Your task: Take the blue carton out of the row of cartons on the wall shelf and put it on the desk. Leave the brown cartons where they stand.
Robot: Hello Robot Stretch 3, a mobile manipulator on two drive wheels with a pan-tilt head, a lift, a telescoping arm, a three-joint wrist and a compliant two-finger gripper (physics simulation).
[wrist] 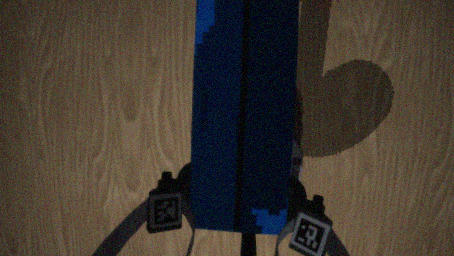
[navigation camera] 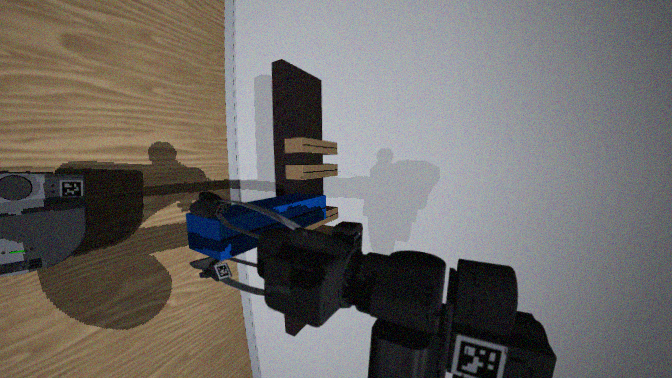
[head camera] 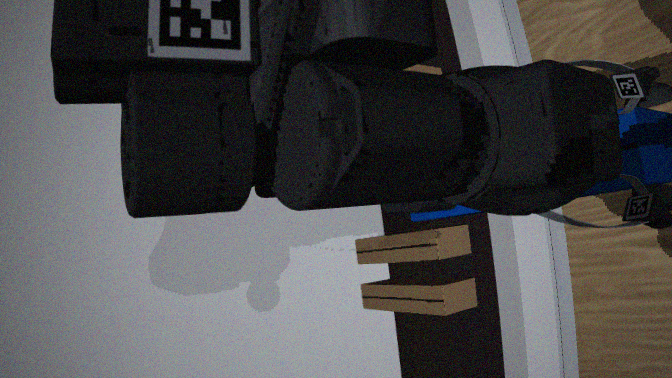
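Seen in the pictures: gripper, fingertip midpoint: [navigation camera: 198, 232] [head camera: 664, 147]; robot's base at its link origin: [navigation camera: 15, 186].
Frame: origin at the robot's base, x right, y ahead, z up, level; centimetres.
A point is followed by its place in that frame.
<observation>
The blue carton [head camera: 650, 162] @[x 16.8, y -0.9, z 99.1 cm] [navigation camera: 202, 232] @[x 16.9, y -1.6, z 96.5 cm] [wrist: 220, 125] is long and is held between the two fingers of my gripper [head camera: 650, 147] @[x 17.4, y -2.0, z 94.3 cm] [navigation camera: 205, 235] @[x 17.4, y -2.0, z 94.3 cm] [wrist: 240, 188] @[x 17.4, y -2.0, z 94.3 cm]. It is off the shelf, on the near side of it, with wood floor behind it in the wrist view. My wrist covers much of it in the head view. Two brown cartons [head camera: 455, 245] @[x 62.4, y 8.7, z 73.4 cm] [head camera: 452, 297] @[x 61.5, y 17.2, z 75.5 cm] [navigation camera: 305, 146] @[x 63.2, y 17.1, z 77.6 cm] [navigation camera: 305, 171] @[x 63.8, y 8.4, z 77.6 cm] stand on the dark wall shelf [head camera: 450, 345] @[x 68.6, y 28.7, z 69.6 cm] [navigation camera: 300, 100] @[x 69.3, y 36.6, z 69.6 cm]. Part of another brown carton [navigation camera: 331, 214] @[x 83.2, y -9.0, z 77.5 cm] shows behind the blue one. The desk does not show in these views.
The pale wall [head camera: 75, 250] @[x 88.3, y 5.0, z 132.2 cm] [navigation camera: 500, 100] @[x 85.2, y 34.0, z 138.0 cm] runs behind the shelf. The wood floor [head camera: 620, 300] @[x 66.8, y 34.8, z 0.0 cm] [navigation camera: 150, 100] @[x 41.6, y 40.6, z 0.0 cm] [wrist: 75, 125] carries dark shadows. Part of my robot base [navigation camera: 112, 210] shows at the left of the navigation view. My wrist and arm hide part of the shelf.
</observation>
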